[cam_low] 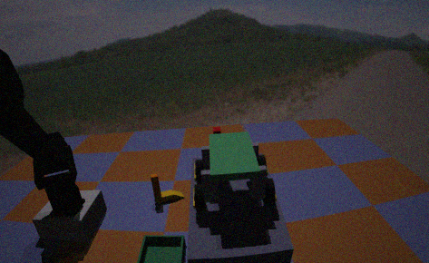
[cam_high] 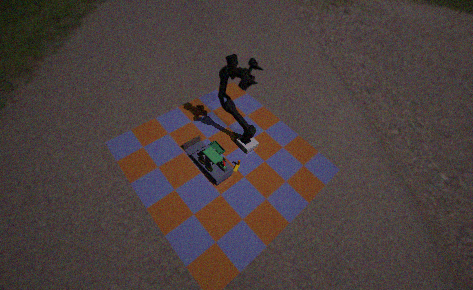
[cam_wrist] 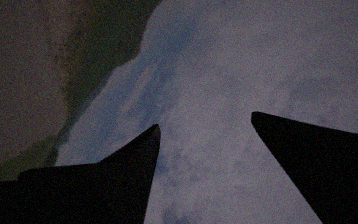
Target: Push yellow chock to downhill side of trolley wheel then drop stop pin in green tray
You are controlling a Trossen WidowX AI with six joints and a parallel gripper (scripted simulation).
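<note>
Right now the yellow chock is 180 mm ahead of my gripper tip, 120 mm to the left of it and 620 mm below it. Round my gripper tip: trolley: 320 mm ahead, 20 mm to the left, 530 mm below; grey ramp: 320 mm ahead, 10 mm to the left, 600 mm below; red-headed stop pin: 300 mm ahead, 110 mm to the left, 520 mm below.
</note>
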